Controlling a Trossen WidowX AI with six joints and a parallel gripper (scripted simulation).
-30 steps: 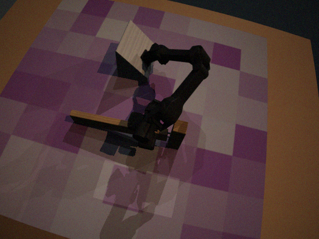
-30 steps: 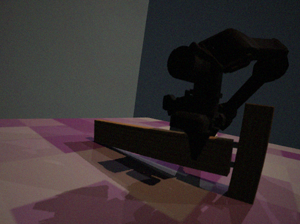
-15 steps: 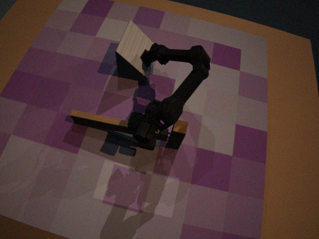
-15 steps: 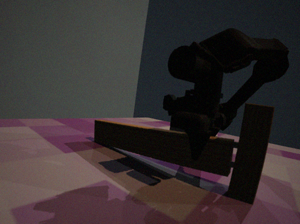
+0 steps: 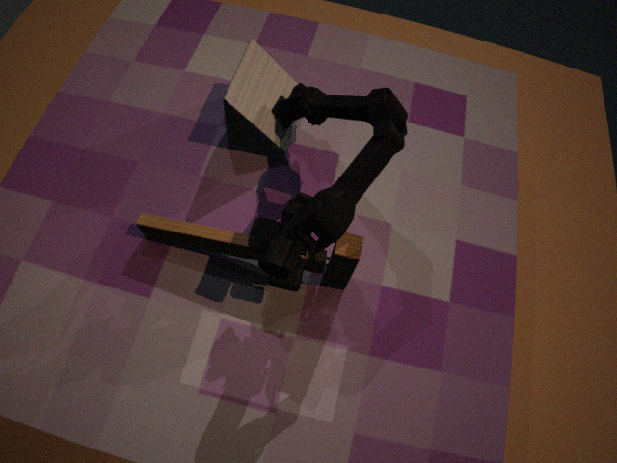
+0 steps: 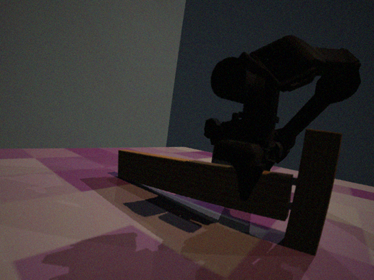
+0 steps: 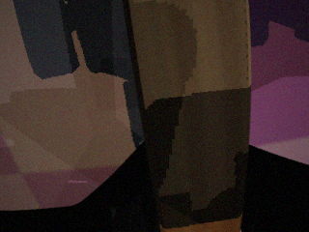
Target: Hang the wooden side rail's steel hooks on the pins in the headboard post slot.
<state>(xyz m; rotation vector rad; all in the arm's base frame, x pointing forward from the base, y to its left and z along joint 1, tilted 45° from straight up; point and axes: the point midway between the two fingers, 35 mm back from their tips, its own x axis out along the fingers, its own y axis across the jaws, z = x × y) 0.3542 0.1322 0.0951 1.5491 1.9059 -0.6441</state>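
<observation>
Now: gripper tip 10 mm past the headboard post, 100 mm to the right of it and 40 mm below it.
</observation>
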